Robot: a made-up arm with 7 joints. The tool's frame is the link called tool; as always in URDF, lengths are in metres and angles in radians. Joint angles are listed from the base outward.
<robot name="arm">
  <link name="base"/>
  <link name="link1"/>
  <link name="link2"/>
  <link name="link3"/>
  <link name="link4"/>
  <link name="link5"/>
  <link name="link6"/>
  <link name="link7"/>
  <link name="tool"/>
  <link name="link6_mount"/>
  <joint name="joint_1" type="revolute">
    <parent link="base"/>
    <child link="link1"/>
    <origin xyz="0 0 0.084" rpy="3.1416 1.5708 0"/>
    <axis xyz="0 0 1"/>
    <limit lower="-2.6" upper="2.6"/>
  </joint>
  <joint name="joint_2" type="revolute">
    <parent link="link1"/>
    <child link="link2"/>
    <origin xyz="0.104 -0.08 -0.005" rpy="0 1.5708 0"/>
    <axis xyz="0 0 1"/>
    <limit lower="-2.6" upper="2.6"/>
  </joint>
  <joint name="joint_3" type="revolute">
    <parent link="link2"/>
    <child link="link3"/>
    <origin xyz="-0.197 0.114 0.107" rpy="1.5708 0 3.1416"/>
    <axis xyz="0 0 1"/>
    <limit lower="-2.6" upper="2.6"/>
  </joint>
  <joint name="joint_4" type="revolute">
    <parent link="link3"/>
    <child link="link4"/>
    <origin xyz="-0.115 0.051 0.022" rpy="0 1.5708 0"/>
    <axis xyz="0 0 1"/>
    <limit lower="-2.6" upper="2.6"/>
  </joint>
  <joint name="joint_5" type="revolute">
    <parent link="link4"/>
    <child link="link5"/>
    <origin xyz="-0.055 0.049 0.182" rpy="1.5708 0 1.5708"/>
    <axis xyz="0 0 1"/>
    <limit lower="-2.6" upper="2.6"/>
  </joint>
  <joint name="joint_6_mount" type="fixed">
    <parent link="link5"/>
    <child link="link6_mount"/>
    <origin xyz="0.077 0.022 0.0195" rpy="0 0 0"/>
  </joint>
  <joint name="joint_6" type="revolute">
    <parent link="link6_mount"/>
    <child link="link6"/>
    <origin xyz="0.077 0.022 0.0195" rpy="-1.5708 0 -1.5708"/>
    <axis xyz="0 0 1"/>
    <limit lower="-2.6" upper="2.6"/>
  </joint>
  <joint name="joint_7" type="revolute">
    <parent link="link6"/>
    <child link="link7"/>
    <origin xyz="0.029 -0.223 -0.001" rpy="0 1.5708 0"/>
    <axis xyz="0 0 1"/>
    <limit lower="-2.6" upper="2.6"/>
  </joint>
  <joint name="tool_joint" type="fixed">
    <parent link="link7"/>
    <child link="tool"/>
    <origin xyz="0.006 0.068 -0.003" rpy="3.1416 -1.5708 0"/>
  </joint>
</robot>
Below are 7 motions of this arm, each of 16 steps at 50 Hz.
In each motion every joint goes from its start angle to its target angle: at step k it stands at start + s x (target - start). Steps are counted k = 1, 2, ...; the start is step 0. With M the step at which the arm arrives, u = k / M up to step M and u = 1 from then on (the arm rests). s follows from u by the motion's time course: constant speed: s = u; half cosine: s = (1 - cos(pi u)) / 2; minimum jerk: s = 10 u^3 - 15 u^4 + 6 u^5.
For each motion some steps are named. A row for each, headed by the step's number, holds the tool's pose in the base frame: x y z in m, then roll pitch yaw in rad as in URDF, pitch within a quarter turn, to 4 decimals.
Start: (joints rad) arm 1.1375 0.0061 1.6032 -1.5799 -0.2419 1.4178 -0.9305
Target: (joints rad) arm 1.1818 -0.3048 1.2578 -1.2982 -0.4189 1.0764 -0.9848
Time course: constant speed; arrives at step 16
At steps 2, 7, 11, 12, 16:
2: -0.1311 -0.0863 -0.0013 -0.2537 -0.1139 0.1443
7: -0.1276 -0.0999 0.0176 -0.2474 -0.1373 0.1267
11: -0.1245 -0.1099 0.0303 -0.2595 -0.1595 0.1141
12: -0.1237 -0.1123 0.0331 -0.2650 -0.1655 0.1115
16: -0.1206 -0.1211 0.0431 -0.2964 -0.1906 0.1053

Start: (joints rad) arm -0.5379 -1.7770 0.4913 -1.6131 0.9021 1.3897 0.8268
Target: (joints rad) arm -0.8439 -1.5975 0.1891 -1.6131 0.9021 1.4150 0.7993
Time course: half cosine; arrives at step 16
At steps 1, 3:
1: -0.0702 -0.0411 -0.3161 1.4794 0.4479 1.9005
3: -0.0740 -0.0340 -0.3158 1.4798 0.4473 1.8865

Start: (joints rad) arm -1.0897 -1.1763 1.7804 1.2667 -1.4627 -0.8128 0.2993
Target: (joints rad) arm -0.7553 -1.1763 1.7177 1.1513 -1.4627 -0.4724 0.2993
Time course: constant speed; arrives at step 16
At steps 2, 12, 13, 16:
2: 0.2747 0.0581 0.0180 2.3467 -0.7904 2.8224
12: 0.2393 0.0682 0.0316 2.5378 -0.4812 2.8465
13: 0.2354 0.0694 0.0320 2.5563 -0.4527 2.8552
16: 0.2235 0.0727 0.0321 2.6126 -0.3709 2.8872

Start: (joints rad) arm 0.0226 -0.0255 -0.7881 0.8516 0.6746 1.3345 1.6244
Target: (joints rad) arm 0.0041 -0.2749 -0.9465 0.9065 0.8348 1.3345 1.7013
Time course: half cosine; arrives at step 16
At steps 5, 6, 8, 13, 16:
5: -0.4135 -0.3434 -0.2517 -0.0937 -0.3234 -0.8175
6: -0.4077 -0.3532 -0.2452 -0.1120 -0.3164 -0.7921
8: -0.3934 -0.3743 -0.2307 -0.1520 -0.3012 -0.7360
13: -0.3556 -0.4177 -0.1984 -0.2372 -0.2690 -0.6146
16: -0.3468 -0.4260 -0.1917 -0.2542 -0.2626 -0.5900

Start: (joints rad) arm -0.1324 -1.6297 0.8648 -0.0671 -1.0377 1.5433 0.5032
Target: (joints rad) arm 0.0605 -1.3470 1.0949 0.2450 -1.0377 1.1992 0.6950
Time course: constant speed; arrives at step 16
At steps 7, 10, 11, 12, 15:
7: 0.1538 0.0408 -0.0489 2.6485 -0.1911 -0.2073
10: 0.1425 0.0277 -0.0422 2.7050 -0.2784 -0.3450
11: 0.1386 0.0238 -0.0400 2.7255 -0.3078 -0.3920
12: 0.1348 0.0202 -0.0380 2.7470 -0.3373 -0.4395
15: 0.1236 0.0110 -0.0320 2.8182 -0.4259 -0.5866

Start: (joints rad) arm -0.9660 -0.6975 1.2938 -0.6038 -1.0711 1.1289 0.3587
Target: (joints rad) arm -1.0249 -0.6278 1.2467 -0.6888 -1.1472 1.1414 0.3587
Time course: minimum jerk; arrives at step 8
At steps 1, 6, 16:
1: -0.0105 0.0497 -0.0167 -2.6956 0.4016 -0.4983
6: -0.0198 0.0501 -0.0241 -2.5933 0.4624 -0.4232
16: -0.0209 0.0502 -0.0250 -2.5805 0.4694 -0.4136

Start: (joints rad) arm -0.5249 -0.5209 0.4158 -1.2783 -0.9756 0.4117 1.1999
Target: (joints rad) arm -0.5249 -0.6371 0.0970 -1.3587 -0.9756 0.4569 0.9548
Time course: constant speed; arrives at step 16
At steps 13, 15, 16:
13: -0.0575 0.1079 -0.0096 3.0926 0.3371 -0.2432
15: -0.0540 0.1093 -0.0153 3.0412 0.3630 -0.2149
16: -0.0523 0.1100 -0.0181 3.0155 0.3762 -0.2011

